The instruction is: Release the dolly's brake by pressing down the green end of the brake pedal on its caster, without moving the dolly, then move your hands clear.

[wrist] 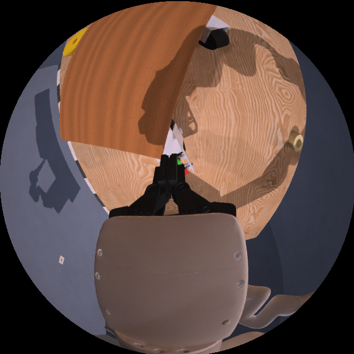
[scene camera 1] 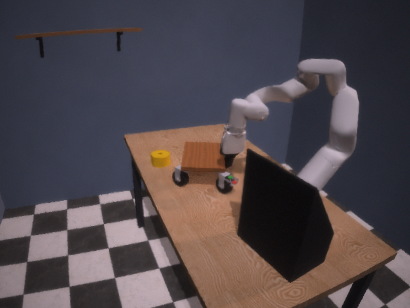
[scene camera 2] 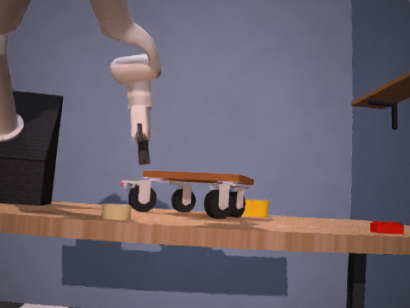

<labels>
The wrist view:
gripper: 170, 163
dolly: 119, 91
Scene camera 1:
dolly: 198, 156
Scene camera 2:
gripper: 144, 164
dolly: 221, 202
</labels>
